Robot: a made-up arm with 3 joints. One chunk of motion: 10 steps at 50 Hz.
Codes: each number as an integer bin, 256 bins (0 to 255) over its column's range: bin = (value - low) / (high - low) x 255, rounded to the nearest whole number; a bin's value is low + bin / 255 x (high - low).
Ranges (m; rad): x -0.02..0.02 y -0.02..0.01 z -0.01..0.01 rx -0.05..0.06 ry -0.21..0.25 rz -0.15..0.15
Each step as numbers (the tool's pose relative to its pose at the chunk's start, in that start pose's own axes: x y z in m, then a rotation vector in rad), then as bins.
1 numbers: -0.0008 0.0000 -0.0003 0.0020 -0.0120 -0.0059
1 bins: 122 170 124 121 110 122
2 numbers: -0.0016 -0.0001 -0.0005 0.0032 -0.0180 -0.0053
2 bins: 117 169 121 123 106 123
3 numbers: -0.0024 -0.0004 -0.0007 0.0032 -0.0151 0.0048
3 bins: 112 167 119 123 108 132
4 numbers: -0.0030 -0.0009 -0.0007 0.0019 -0.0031 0.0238
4 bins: 108 162 119 120 115 148
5 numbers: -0.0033 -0.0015 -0.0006 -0.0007 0.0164 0.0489
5 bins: 106 157 120 114 126 169
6 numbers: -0.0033 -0.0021 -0.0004 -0.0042 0.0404 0.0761
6 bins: 106 152 122 106 139 192
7 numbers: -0.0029 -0.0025 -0.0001 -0.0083 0.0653 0.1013
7 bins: 109 149 126 97 153 214
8 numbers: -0.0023 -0.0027 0.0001 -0.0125 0.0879 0.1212
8 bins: 113 147 129 87 165 231
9 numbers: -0.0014 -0.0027 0.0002 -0.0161 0.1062 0.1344
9 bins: 119 147 130 79 175 242
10 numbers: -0.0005 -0.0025 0.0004 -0.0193 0.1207 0.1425
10 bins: 124 149 133 71 183 249
